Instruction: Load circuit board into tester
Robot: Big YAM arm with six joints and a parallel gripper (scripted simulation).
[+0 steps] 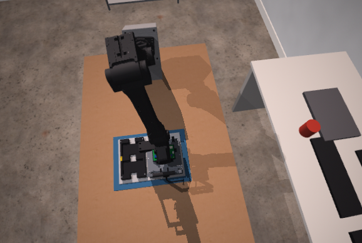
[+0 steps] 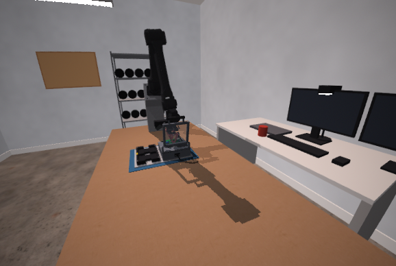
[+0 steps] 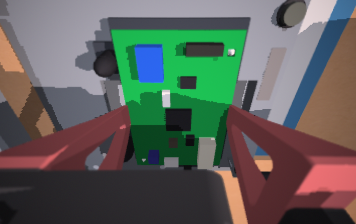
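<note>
Now: the green circuit board right at my hand. From my hand the other things lie so: clear lid 120 mm ahead, 20 mm to the left, 100 mm above.
</note>
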